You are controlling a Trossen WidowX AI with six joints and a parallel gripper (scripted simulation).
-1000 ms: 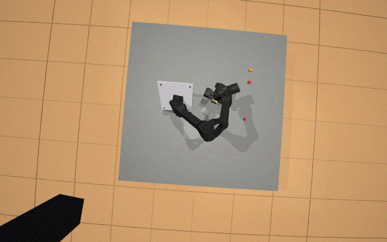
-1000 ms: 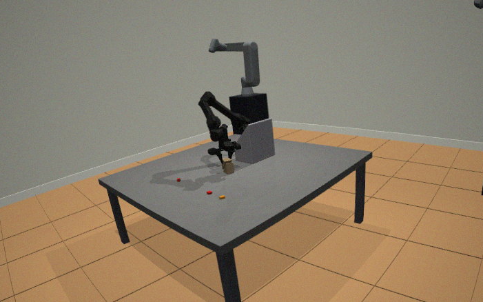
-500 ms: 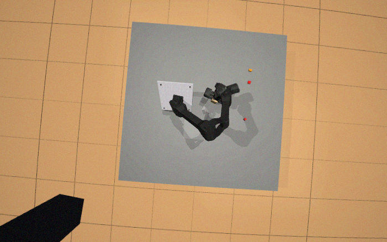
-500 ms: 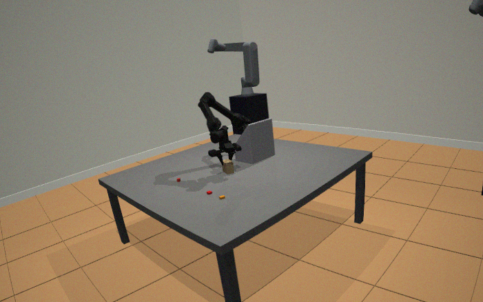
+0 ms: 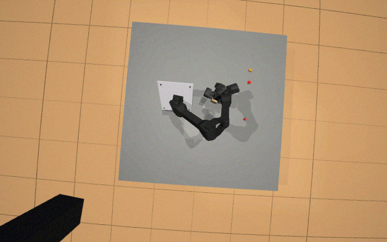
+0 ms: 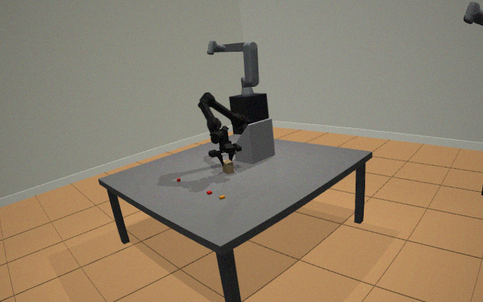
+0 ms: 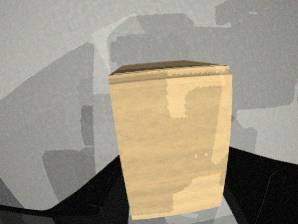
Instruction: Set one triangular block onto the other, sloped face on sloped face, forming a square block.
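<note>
Right now the tan triangular block is 1 cm above my gripper tip. Also, from my gripper tip: orange cube 25 cm ahead, 30 cm to the left, 4 cm below.
</note>
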